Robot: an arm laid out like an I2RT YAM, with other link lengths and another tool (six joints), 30 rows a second.
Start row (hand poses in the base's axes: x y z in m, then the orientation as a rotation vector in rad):
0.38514, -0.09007, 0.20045, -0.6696, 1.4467, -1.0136
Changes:
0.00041, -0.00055, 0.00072, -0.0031, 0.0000, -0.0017
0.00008, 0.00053, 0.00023, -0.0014, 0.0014, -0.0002
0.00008, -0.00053, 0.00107, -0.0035, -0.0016, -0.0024
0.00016, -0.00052, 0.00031, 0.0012, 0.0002, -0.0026
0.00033, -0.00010, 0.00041, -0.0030, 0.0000, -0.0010
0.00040, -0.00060, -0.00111, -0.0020, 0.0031, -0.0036
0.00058, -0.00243, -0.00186, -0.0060, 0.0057, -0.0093
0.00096, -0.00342, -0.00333, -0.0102, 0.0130, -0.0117
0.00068, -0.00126, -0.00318, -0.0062, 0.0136, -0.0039
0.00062, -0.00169, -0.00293, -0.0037, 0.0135, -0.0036
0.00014, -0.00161, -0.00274, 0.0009, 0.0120, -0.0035
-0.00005, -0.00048, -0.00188, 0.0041, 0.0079, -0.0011
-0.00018, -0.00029, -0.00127, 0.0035, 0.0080, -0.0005
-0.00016, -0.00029, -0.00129, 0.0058, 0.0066, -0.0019
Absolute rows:
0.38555, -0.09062, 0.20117, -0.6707, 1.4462, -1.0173
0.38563, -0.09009, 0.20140, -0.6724, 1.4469, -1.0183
0.38571, -0.09062, 0.20247, -0.6724, 1.4451, -1.0232
0.38587, -0.09114, 0.20278, -0.6699, 1.4470, -1.0242
0.38620, -0.09124, 0.20319, -0.6714, 1.4462, -1.0273
0.38660, -0.09184, 0.20208, -0.6723, 1.4497, -1.0310
0.38718, -0.09427, 0.20022, -0.6739, 1.4564, -1.0418
0.38814, -0.09769, 0.19689, -0.6813, 1.4687, -1.0563
0.38882, -0.09895, 0.19371, -0.6915, 1.4795, -1.0615
0.38944, -0.10064, 0.19078, -0.7001, 1.4912, -1.0644
0.38958, -0.10225, 0.18804, -0.7046, 1.5036, -1.0638
0.38953, -0.10273, 0.18616, -0.7059, 1.5127, -1.0596
0.38935, -0.10302, 0.18489, -0.7081, 1.5213, -1.0554
0.38919, -0.10331, 0.18360, -0.7069, 1.5304, -1.0506

